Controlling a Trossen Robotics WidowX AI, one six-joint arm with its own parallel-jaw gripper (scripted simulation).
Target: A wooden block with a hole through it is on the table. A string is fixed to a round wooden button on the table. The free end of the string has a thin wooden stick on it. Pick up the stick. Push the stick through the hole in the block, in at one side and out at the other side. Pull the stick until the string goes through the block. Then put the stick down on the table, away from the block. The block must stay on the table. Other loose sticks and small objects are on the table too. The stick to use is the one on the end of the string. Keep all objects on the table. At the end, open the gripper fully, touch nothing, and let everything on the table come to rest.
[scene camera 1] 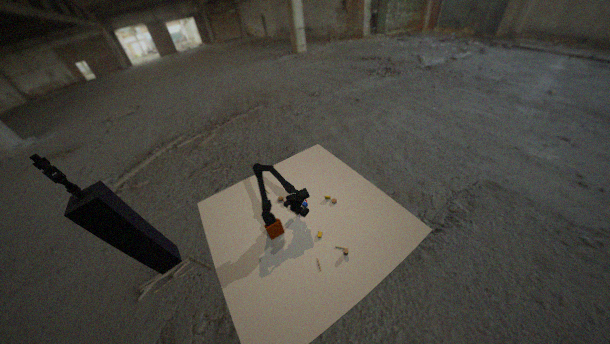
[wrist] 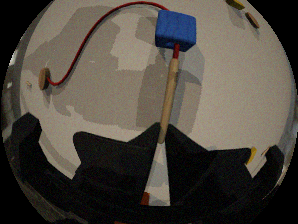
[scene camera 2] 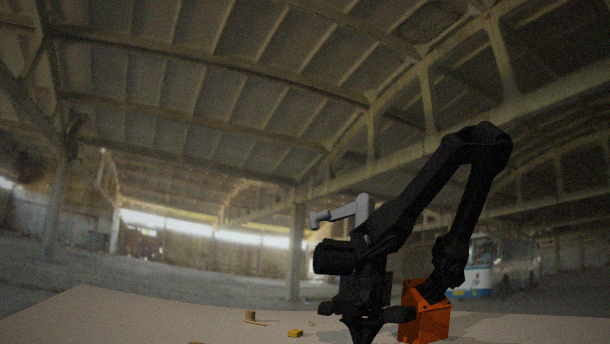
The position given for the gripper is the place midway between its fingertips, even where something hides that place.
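Observation:
Wrist view: the gripper (wrist: 162, 127) and a blue block (wrist: 181, 29) visible. In scene camera 2 the block is out of frame.

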